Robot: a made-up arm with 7 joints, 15 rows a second.
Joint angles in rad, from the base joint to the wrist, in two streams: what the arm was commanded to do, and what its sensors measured. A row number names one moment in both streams.
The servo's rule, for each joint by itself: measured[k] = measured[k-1] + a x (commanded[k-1-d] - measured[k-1]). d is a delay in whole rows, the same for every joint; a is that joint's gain. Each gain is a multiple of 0.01, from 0.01 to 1. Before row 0 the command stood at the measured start. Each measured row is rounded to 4 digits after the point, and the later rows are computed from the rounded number. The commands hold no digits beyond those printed.
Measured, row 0:
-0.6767 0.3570 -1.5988 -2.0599 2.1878 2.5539 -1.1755
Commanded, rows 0 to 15:
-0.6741 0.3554 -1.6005 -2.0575 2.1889 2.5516 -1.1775
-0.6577 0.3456 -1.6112 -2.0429 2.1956 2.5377 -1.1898
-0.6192 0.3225 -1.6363 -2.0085 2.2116 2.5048 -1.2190
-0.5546 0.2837 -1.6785 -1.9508 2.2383 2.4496 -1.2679
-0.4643 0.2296 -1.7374 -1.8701 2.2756 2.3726 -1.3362
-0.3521 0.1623 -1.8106 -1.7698 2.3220 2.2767 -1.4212
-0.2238 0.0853 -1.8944 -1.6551 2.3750 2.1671 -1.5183
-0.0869 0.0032 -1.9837 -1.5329 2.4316 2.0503 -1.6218
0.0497 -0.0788 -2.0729 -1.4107 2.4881 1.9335 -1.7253
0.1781 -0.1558 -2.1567 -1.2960 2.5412 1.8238 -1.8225
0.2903 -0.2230 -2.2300 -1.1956 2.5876 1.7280 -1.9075
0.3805 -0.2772 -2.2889 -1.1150 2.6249 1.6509 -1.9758
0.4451 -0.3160 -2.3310 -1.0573 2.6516 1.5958 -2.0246
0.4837 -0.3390 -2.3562 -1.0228 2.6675 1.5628 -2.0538
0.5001 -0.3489 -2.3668 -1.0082 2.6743 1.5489 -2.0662
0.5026 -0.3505 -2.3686 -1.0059 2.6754 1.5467 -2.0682
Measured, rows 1 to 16:
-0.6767 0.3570 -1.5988 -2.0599 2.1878 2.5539 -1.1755
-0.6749 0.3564 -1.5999 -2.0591 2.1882 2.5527 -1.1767
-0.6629 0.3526 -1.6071 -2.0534 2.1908 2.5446 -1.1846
-0.6323 0.3421 -1.6258 -2.0377 2.1981 2.5231 -1.2052
-0.5779 0.3217 -1.6595 -2.0073 2.2122 2.4834 -1.2428
-0.4984 0.2895 -1.7094 -1.9593 2.2344 2.4236 -1.2988
-0.3960 0.2450 -1.7742 -1.8930 2.2651 2.3443 -1.3722
-0.2755 0.1891 -1.8511 -1.8097 2.3036 2.2486 -1.4599
-0.1435 0.1240 -1.9360 -1.7128 2.3484 2.1415 -1.5570
-0.0083 0.0530 -2.0236 -1.6071 2.3973 2.0292 -1.6580
0.1222 -0.0201 -2.1088 -1.4982 2.4477 1.9183 -1.7567
0.2399 -0.0911 -2.1864 -1.3923 2.4967 1.8155 -1.8472
0.3383 -0.1562 -2.2520 -1.2952 2.5416 1.7266 -1.9244
0.4131 -0.2121 -2.3026 -1.2119 2.5801 1.6560 -1.9845
0.4625 -0.2565 -2.3369 -1.1457 2.6107 1.6057 -2.0261
0.4888 -0.2888 -2.3560 -1.0976 2.6330 1.5750 -2.0502
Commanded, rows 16 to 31:
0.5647 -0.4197 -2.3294 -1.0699 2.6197 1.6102 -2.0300
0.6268 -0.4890 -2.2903 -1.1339 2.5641 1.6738 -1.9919
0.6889 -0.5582 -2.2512 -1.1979 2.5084 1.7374 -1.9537
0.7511 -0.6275 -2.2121 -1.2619 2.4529 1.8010 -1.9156
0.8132 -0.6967 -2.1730 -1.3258 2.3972 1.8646 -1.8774
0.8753 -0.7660 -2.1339 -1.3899 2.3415 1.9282 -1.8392
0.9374 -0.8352 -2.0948 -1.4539 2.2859 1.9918 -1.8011
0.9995 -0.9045 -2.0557 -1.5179 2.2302 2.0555 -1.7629
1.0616 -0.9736 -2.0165 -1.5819 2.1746 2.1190 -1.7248
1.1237 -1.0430 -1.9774 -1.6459 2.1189 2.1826 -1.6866
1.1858 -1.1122 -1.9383 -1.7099 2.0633 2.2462 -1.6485
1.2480 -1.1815 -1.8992 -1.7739 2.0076 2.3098 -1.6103
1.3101 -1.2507 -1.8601 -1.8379 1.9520 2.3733 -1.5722
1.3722 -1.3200 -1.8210 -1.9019 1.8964 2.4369 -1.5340
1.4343 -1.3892 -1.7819 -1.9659 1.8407 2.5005 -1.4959
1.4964 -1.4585 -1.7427 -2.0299 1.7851 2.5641 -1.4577
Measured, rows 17 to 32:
0.4985 -0.3104 -2.3641 -1.0655 2.6478 1.5597 -2.0610
0.5448 -0.3487 -2.3419 -1.0670 2.6380 1.5870 -2.0424
0.6022 -0.3978 -2.3089 -1.0904 2.6121 1.6339 -2.0121
0.6629 -0.4539 -2.2720 -1.1280 2.5758 1.6898 -1.9771
0.7246 -0.5147 -2.2337 -1.1749 2.5328 1.7498 -1.9402
0.7866 -0.5784 -2.1949 -1.2277 2.4853 1.8118 -1.9025
0.8487 -0.6441 -2.1559 -1.2845 2.4350 1.8747 -1.8645
0.9108 -0.7110 -2.1168 -1.3438 2.3828 1.9379 -1.8265
0.9729 -0.7787 -2.0777 -1.4047 2.3294 2.0014 -1.7883
1.0350 -0.8469 -2.0385 -1.4667 2.2752 2.0649 -1.7502
1.0971 -0.9155 -1.9994 -1.5294 2.2205 2.1285 -1.7120
1.1592 -0.9843 -1.9603 -1.5926 2.1655 2.1921 -1.6739
1.2214 -1.0533 -1.9212 -1.6561 2.1102 2.2557 -1.6357
1.2835 -1.1224 -1.8821 -1.7197 2.0548 2.3192 -1.5976
1.3456 -1.1916 -1.8430 -1.7835 1.9994 2.3828 -1.5594
1.4077 -1.2608 -1.8039 -1.8473 1.9439 2.4464 -1.5213

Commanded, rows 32 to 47:
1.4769 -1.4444 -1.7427 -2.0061 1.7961 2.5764 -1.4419
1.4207 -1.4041 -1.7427 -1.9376 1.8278 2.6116 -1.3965
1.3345 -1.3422 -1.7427 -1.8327 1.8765 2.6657 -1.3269
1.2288 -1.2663 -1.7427 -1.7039 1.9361 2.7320 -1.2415
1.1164 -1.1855 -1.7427 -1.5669 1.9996 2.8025 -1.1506
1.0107 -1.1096 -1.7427 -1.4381 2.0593 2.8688 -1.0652
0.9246 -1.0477 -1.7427 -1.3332 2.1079 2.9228 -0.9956
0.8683 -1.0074 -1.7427 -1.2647 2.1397 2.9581 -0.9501
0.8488 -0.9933 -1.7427 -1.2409 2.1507 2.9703 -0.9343
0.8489 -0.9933 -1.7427 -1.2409 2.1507 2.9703 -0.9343
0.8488 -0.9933 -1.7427 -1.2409 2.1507 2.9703 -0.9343
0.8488 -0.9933 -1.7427 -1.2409 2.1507 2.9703 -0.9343
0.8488 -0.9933 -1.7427 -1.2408 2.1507 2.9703 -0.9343
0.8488 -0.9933 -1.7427 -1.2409 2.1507 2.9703 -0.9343
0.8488 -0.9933 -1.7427 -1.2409 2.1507 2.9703 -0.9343
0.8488 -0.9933 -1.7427 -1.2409 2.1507 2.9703 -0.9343
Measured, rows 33 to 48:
1.4698 -1.3300 -1.7647 -1.9112 1.8883 2.5100 -1.4831
1.4748 -1.3700 -1.7506 -1.9444 1.8560 2.5459 -1.4584
1.4369 -1.3819 -1.7455 -1.9420 1.8461 2.5814 -1.4213
1.3652 -1.3680 -1.7437 -1.9037 1.8567 2.6269 -1.3647
1.2697 -1.3324 -1.7431 -1.8338 1.8845 2.6837 -1.2908
1.1624 -1.2810 -1.7428 -1.7404 1.9248 2.7479 -1.2067
1.0562 -1.2210 -1.7427 -1.6346 1.9719 2.8132 -1.1218
0.9641 -1.1603 -1.7427 -1.5291 2.0195 2.8724 -1.0461
0.8970 -1.1068 -1.7427 -1.4366 2.0616 2.9187 -0.9885
0.8633 -1.0671 -1.7427 -1.3681 2.0928 2.9466 -0.9560
0.8532 -1.0413 -1.7427 -1.3236 2.1131 2.9594 -0.9430
0.8501 -1.0245 -1.7427 -1.2947 2.1263 2.9653 -0.9378
0.8492 -1.0136 -1.7427 -1.2759 2.1348 2.9680 -0.9357
0.8489 -1.0065 -1.7427 -1.2636 2.1404 2.9692 -0.9349
0.8488 -1.0019 -1.7427 -1.2557 2.1440 2.9698 -0.9345
0.8488 -0.9989 -1.7427 -1.2505 2.1463 2.9701 -0.9344

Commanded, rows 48 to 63:
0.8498 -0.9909 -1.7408 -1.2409 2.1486 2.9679 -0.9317
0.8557 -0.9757 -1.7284 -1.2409 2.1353 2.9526 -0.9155
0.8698 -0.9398 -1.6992 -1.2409 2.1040 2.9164 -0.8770
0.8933 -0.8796 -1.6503 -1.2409 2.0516 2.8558 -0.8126
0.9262 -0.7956 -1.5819 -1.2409 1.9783 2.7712 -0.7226
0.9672 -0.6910 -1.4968 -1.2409 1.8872 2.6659 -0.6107
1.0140 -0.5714 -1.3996 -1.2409 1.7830 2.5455 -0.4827
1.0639 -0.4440 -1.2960 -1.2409 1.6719 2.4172 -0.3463
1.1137 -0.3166 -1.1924 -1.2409 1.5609 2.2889 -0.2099
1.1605 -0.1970 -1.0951 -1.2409 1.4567 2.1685 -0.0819
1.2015 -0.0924 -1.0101 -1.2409 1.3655 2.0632 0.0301
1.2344 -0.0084 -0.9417 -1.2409 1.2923 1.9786 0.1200
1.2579 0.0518 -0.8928 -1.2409 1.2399 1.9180 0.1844
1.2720 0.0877 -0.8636 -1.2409 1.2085 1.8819 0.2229
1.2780 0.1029 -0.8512 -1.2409 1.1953 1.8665 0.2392
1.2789 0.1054 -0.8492 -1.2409 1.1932 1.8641 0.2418
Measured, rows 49 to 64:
0.8488 -0.9969 -1.7427 -1.2471 2.1478 2.9702 -0.9343
0.8495 -0.9948 -1.7415 -1.2449 2.1481 2.9690 -0.9327
0.8538 -0.9881 -1.7331 -1.2435 2.1436 2.9601 -0.9224
0.8650 -0.9712 -1.7114 -1.2426 2.1297 2.9365 -0.8952
0.8848 -0.9391 -1.6723 -1.2420 2.1024 2.8929 -0.8456
0.9138 -0.8889 -1.6144 -1.2416 2.0590 2.8272 -0.7718
0.9512 -0.8196 -1.5391 -1.2414 1.9989 2.7401 -0.6751
0.9952 -0.7327 -1.4498 -1.2412 1.9233 2.6350 -0.5597
1.0433 -0.6317 -1.3514 -1.2411 1.8353 2.5174 -0.4317
1.0926 -0.5214 -1.2496 -1.2410 1.7393 2.3940 -0.2986
1.1401 -0.4079 -1.1507 -1.2410 1.6404 2.2722 -0.1686
1.1831 -0.2975 -1.0607 -1.2410 1.5442 2.1593 -0.0494
1.2190 -0.1963 -0.9845 -1.2410 1.4560 2.0617 0.0522
1.2462 -0.1095 -0.9258 -1.2410 1.3804 1.9841 0.1315
1.2643 -0.0405 -0.8860 -1.2410 1.3202 1.9289 0.1863
1.2739 0.0097 -0.8637 -1.2410 1.2765 1.8952 0.2180

